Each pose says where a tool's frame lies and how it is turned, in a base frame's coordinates. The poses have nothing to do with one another.
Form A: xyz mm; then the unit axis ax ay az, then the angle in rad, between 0 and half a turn.
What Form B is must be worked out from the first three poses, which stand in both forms.
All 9 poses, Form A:
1: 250 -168 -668 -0.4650 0.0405 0.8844 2.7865
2: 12 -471 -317 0.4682 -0.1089 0.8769 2.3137
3: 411 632 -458 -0.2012 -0.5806 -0.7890 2.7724
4: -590 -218 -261 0.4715 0.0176 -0.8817 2.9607
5: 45 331 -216 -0.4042 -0.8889 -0.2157 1.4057
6: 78 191 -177 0.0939 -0.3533 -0.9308 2.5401
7: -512 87 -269 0.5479 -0.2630 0.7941 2.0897
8: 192 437 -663 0.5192 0.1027 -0.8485 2.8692
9: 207 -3 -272 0.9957 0.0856 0.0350 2.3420
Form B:
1: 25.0 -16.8 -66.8 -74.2 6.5 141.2
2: 1.2 -47.1 -31.7 62.1 -14.4 116.2
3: 41.1 63.2 -45.8 -32.0 -92.2 -125.3
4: -59.0 -21.8 -26.1 80.0 3.0 -149.6
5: 4.5 33.1 -21.6 -32.6 -71.6 -17.4
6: 7.8 19.1 -17.7 13.7 -51.4 -135.5
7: -51.2 8.7 -26.9 65.6 -31.5 95.1
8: 19.2 43.7 -66.3 85.3 16.9 -139.5
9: 20.7 -0.3 -27.2 133.6 11.5 4.7
